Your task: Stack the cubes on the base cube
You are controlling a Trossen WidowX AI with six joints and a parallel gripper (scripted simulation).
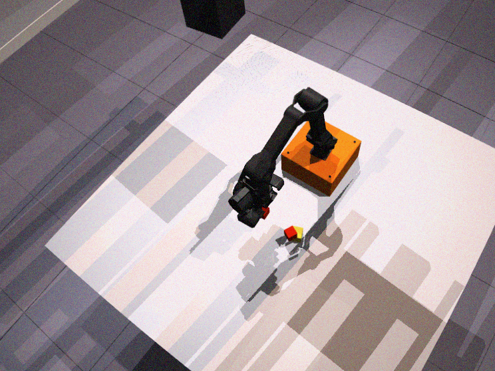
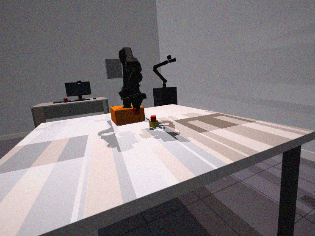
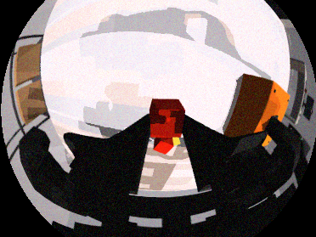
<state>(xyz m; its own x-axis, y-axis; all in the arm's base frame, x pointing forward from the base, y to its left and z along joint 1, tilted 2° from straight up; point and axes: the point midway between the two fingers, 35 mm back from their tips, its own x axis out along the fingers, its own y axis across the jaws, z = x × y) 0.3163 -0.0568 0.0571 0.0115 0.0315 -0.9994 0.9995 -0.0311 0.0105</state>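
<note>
Right now my gripper tip is 11 cm to the right of the yellow base cube, 10 cm above it and 2 cm past it.
</note>
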